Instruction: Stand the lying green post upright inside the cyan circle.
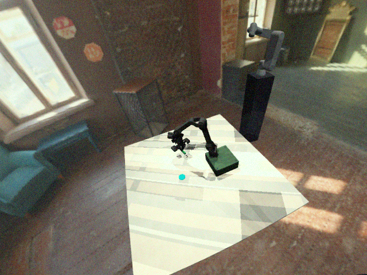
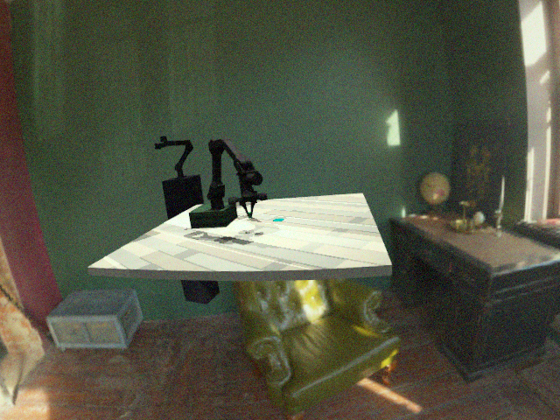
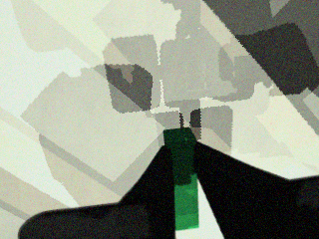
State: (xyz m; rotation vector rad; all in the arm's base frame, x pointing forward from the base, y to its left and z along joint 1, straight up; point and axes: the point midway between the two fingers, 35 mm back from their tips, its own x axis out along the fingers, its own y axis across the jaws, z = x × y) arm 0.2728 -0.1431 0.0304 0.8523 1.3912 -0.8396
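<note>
My gripper tip is 5 cm short of the cyan circle, 24 cm to the right of it and 9 cm above it. Round my gripper tip: green post (1 cm behind, 2 cm to the left).
</note>
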